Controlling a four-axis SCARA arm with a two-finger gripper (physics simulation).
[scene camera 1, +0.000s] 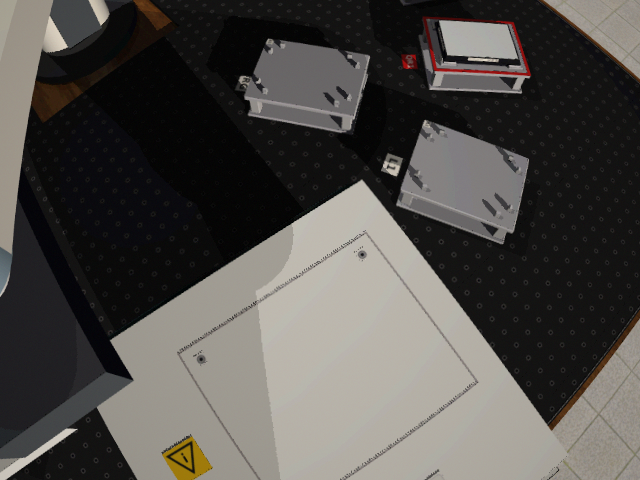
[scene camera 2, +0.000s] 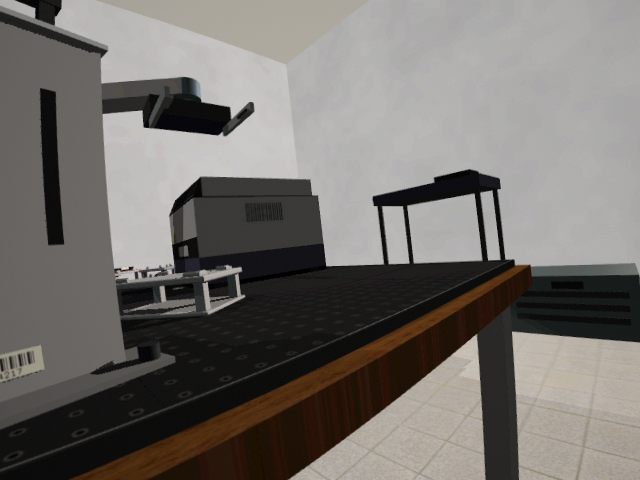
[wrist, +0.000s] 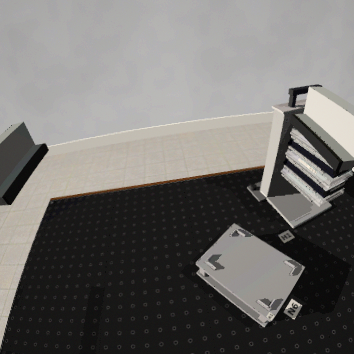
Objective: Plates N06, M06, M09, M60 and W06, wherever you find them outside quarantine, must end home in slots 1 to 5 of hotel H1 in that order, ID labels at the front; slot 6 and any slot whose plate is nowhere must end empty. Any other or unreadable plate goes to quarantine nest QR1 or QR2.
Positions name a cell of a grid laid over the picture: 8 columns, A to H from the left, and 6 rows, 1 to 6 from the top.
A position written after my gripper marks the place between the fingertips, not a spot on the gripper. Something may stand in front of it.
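Observation:
Scene camera 1 gives you a white box (scene camera 1: D5). My gripper (scene camera 2: C2) is there too, holding nothing, and the wrist view has that same gripper (wrist: D2) as well.

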